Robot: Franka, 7 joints.
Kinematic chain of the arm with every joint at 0, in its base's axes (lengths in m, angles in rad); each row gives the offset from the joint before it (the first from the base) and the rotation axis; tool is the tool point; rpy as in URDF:
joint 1: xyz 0 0 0.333 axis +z
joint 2: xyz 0 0 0 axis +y
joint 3: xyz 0 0 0.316 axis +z
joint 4: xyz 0.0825 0 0 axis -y
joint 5: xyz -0.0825 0 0.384 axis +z
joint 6: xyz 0 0 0 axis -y
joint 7: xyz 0.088 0 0 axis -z
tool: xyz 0 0 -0.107 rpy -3.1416 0 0
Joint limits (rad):
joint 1: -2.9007..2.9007
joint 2: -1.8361..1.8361
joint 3: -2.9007..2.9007
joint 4: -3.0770..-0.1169
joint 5: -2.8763..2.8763
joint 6: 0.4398..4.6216
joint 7: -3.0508..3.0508
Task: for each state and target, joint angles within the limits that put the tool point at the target. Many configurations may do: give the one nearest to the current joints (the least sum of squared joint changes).
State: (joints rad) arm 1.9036 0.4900 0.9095 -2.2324 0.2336 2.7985 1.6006
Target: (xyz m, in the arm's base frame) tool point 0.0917 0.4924 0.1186
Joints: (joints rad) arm 1.2275 0.5079 0.1748 -2.3403 0.3028 2.8284 1.6006
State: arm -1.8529 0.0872 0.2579 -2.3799 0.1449 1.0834 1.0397
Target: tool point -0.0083 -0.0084 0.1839
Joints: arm -1.8891 0.4833 0.0805 -3.0541 -0.0917 1.3067 1.0397
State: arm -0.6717 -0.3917 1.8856 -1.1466 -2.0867 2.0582 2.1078
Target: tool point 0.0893 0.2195 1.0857
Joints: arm -0.6490 -0.1947 1.7125 -0.6079 -2.0268 1.2361 2.1078
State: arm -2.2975 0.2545 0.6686 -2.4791 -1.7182 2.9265 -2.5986
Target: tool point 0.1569 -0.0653 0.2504
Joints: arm -2.3322 0.4710 0.9145 -3.0770 -2.1785 3.7722 -2.5986
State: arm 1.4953 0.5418 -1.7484 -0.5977 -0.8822 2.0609 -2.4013
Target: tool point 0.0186 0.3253 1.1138
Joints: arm 1.8413 0.4390 -1.8223 -0.1837 -0.9236 2.2262 -2.4013
